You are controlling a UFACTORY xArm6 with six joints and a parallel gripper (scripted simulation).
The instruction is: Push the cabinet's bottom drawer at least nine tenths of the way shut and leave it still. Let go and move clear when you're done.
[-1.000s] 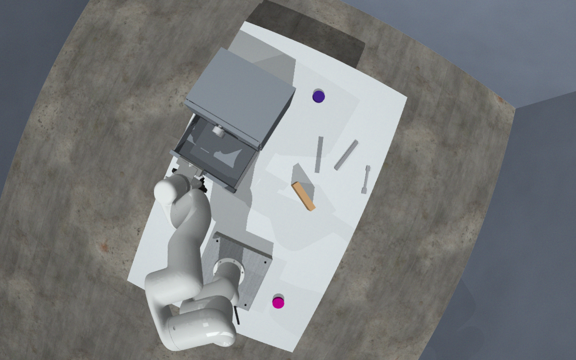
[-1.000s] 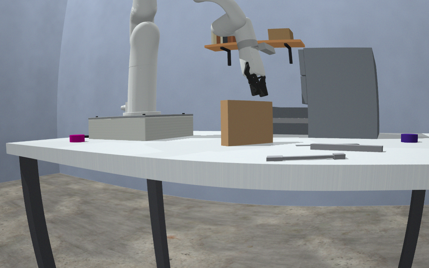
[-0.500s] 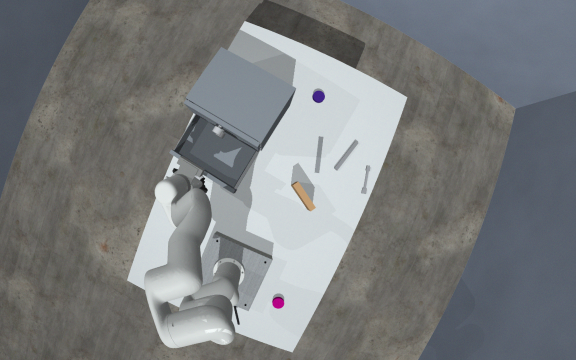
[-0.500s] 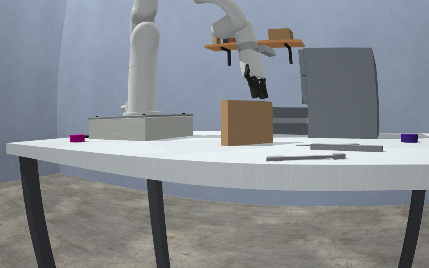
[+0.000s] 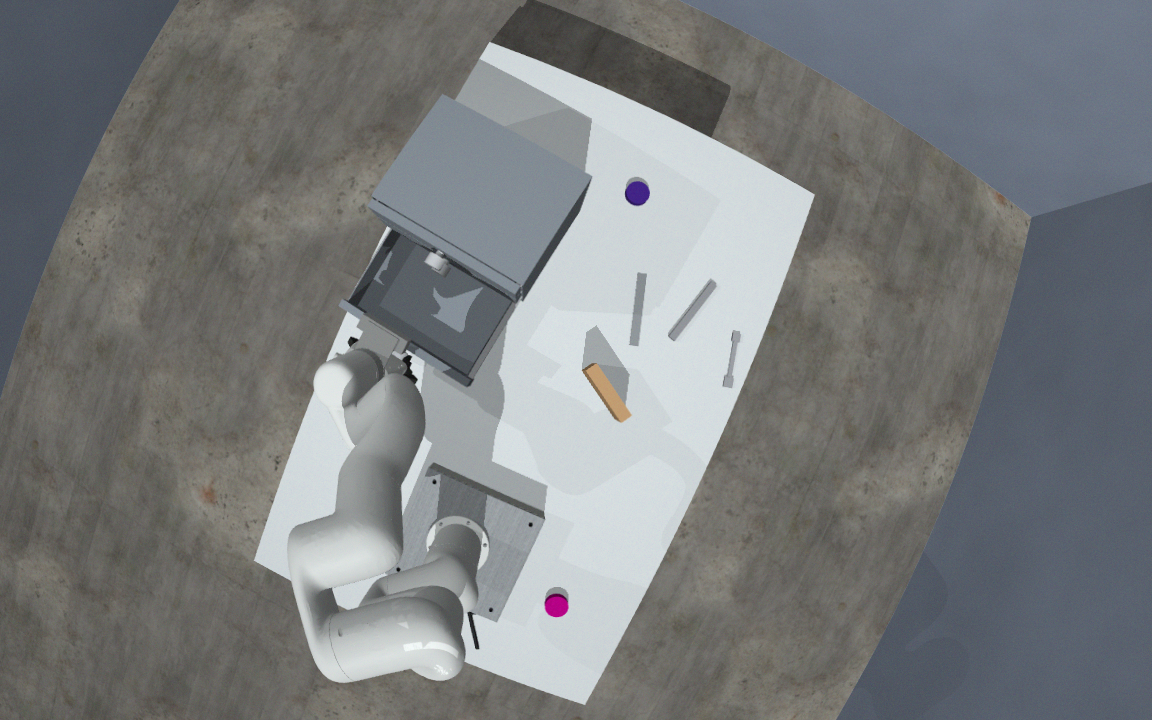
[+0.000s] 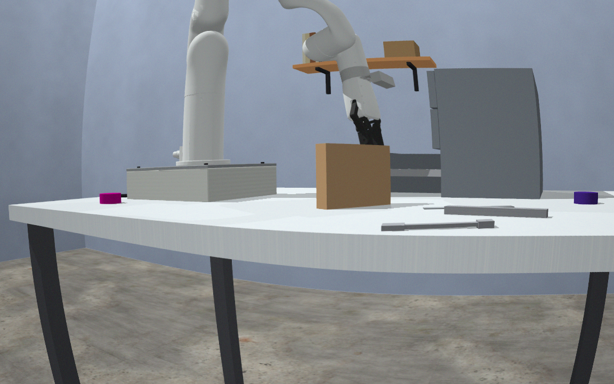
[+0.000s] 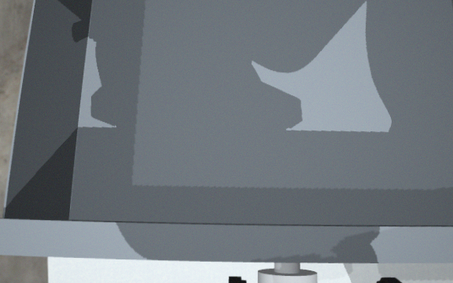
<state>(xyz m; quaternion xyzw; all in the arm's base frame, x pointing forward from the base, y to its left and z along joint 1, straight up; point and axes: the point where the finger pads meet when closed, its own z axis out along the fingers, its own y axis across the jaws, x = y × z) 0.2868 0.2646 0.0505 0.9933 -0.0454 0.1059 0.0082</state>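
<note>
My gripper is now 13 cm short of the drawer, 9 cm above it and 1 cm to the left of it. From my hand the other things lie so: magenta disc (51 cm to the right, 34 cm behind, 11 cm below); block (40 cm to the right, 12 cm ahead, 7 cm below); purple disc (52 cm ahead, 28 cm to the right, 11 cm below).
</note>
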